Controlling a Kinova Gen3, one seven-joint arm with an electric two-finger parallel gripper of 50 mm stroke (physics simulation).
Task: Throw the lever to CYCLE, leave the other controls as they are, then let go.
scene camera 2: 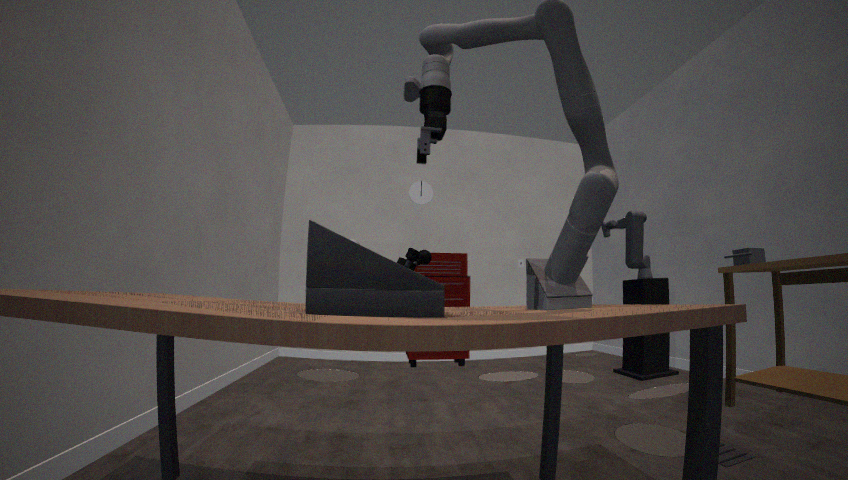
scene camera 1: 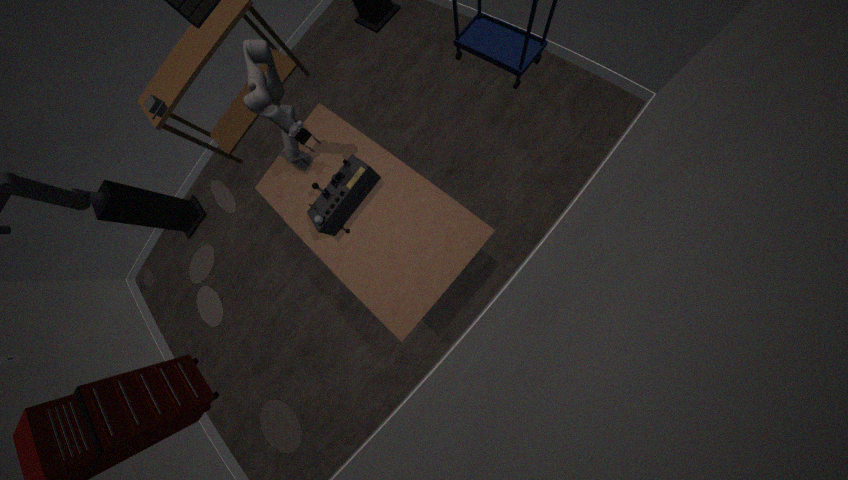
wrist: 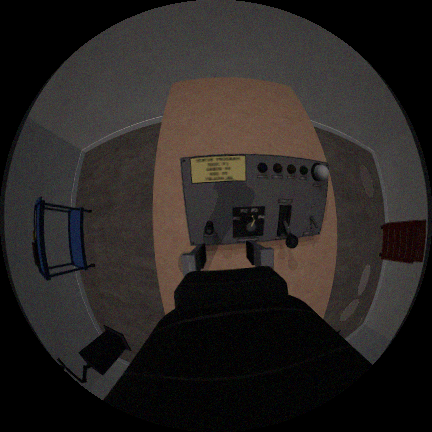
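Seen in the pictures: gripper, fingertip midpoint: (scene camera 2: 423,158) (scene camera 1: 316,146) (wrist: 225,250); arm's base, link origin: (scene camera 2: 558,273) (scene camera 1: 292,154).
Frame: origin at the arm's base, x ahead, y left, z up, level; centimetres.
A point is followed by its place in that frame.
A dark grey sloped control box (scene camera 1: 362,187) @[z -0.1, x 62.7, y 15.8 cm] (scene camera 2: 357,270) @[z -1.4, x 52.8, y 28.2 cm] (wrist: 200,200) @[z 2.4, x 50.6, y 23.1 cm] stands on the table. Its lever (wrist: 287,230) @[z 2.9, x 41.2, y -2.9 cm] has a black ball knob and leans toward the panel's near edge in the wrist view; the knob also shows in scene camera 1 (scene camera 1: 315,186) @[z 5.9, x 39.6, y -3.3 cm]. The lever's labels are too small to read. Left of it are a rotary selector (wrist: 252,223) @[z 2.7, x 43.7, y 8.4 cm] and a small black control (wrist: 209,228) @[z 3.7, x 42.6, y 20.5 cm]; right of it is a small toggle (wrist: 313,223) @[z 1.8, x 42.9, y -14.5 cm]. Several dark buttons and a pale round knob (wrist: 320,172) @[z 9.8, x 58.2, y -13.7 cm] sit along the far edge. My gripper (scene camera 1: 315,146) @[z 24.7, x 40.2, y 17.1 cm] (scene camera 2: 421,159) @[z 24.7, x 40.2, y 17.1 cm] (wrist: 225,250) @[z 24.7, x 40.2, y 17.1 cm] is open and empty, high above the box's near side.
The wooden table (scene camera 1: 416,249) @[z -9.8, x 112.4, y 9.1 cm] (scene camera 2: 238,322) @[z -10.6, x 68.1, y 45.3 cm] (wrist: 225,115) @[z -9.8, x 95.7, y 13.5 cm] carries the box and my arm's base (scene camera 2: 559,295) @[z -6.1, x 3.1, y 6.5 cm]. A blue cart (scene camera 1: 499,44) (wrist: 76,237), a red tool cabinet (scene camera 1: 136,404) (scene camera 2: 449,288) (wrist: 404,241) and a second arm's black pedestal (scene camera 1: 142,205) (scene camera 2: 645,291) stand away from the table.
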